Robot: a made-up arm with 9 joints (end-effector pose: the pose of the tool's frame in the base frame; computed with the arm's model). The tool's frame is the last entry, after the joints. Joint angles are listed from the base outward.
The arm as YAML. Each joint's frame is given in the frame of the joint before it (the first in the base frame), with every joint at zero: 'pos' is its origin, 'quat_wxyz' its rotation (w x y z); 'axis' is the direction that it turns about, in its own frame. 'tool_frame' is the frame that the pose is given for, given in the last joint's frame.
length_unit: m
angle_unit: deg
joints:
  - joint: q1
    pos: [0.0, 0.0, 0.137]
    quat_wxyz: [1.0, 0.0, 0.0, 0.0]
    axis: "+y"
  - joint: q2
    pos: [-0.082, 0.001, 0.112]
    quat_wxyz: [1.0, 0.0, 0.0, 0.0]
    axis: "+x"
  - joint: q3
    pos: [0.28, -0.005, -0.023]
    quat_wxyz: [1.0, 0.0, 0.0, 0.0]
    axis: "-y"
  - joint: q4
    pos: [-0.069, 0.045, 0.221]
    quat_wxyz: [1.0, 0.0, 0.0, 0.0]
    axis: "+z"
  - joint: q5
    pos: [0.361, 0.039, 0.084]
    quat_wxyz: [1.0, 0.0, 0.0, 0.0]
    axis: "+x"
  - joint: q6
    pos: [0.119, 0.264, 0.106]
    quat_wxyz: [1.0, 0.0, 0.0, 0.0]
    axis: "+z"
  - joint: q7
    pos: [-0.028, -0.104, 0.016]
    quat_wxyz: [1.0, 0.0, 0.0, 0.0]
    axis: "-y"
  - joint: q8
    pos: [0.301, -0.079, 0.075]
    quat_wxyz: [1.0, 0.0, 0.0, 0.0]
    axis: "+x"
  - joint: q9
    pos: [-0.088, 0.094, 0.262]
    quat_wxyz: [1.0, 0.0, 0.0, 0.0]
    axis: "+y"
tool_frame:
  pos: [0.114, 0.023, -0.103]
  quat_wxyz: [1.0, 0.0, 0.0, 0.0]
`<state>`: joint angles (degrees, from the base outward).
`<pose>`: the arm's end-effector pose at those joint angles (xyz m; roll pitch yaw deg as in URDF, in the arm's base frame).
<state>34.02 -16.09 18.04 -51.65 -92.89 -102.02 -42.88 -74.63 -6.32</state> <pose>0.4874 -0.2581 0.3867 -56.15 -73.10 -145.35</pose>
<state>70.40 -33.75 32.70 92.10 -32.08 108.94 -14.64 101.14 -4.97</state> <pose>-0.7722 0.3933 0.4460 106.79 4.53 -131.84</pose>
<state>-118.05 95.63 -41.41 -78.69 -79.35 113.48 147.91 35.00 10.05</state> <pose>0.2800 -0.0657 0.9456 -59.29 -64.86 -140.63</pose>
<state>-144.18 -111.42 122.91 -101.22 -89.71 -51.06 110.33 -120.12 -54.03</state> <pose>-0.2694 0.4635 -0.3184 -121.62 25.50 106.09</pose>
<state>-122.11 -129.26 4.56 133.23 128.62 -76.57 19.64 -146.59 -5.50</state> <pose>0.2400 -0.1093 0.1085 -152.25 41.52 -115.49</pose>
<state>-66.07 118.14 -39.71 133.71 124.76 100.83 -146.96 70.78 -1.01</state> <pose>-0.1285 -1.0264 0.1859 119.70 79.91 13.69</pose>
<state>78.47 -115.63 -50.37 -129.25 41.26 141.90 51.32 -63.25 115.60</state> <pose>0.2553 0.7106 -0.2709 -165.89 2.87 6.76</pose>
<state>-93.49 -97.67 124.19 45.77 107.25 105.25 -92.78 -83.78 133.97</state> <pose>0.1798 -0.0970 -0.2055 102.25 29.74 79.78</pose>
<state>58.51 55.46 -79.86 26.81 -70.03 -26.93 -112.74 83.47 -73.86</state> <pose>0.2393 0.1738 -0.4894 -109.52 52.36 -92.67</pose>
